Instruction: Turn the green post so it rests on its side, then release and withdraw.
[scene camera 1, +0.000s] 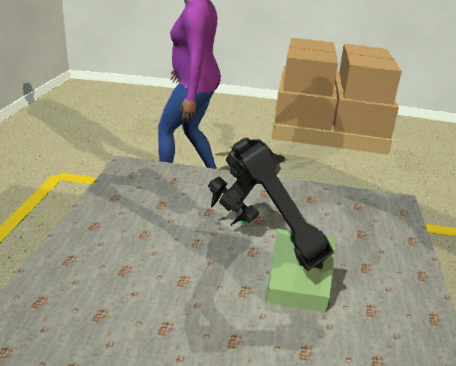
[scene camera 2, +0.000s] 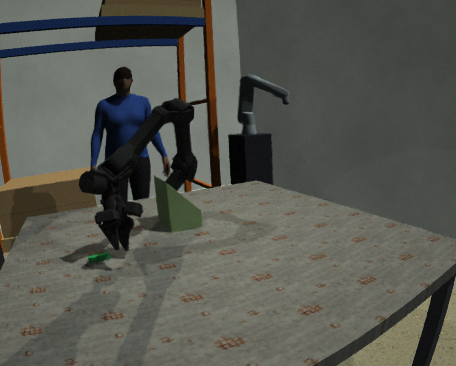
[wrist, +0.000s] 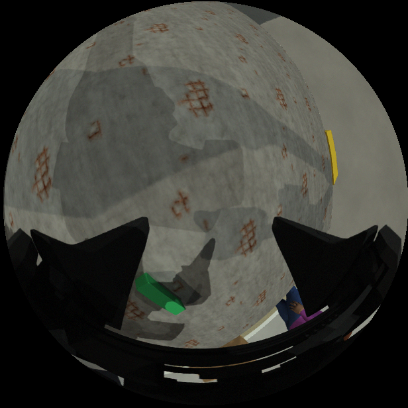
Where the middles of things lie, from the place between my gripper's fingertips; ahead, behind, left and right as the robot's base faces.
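Scene:
Green post (wrist: 145, 284): my gripper is now 40 mm above it, 70 mm to the left of it and 70 mm past it.

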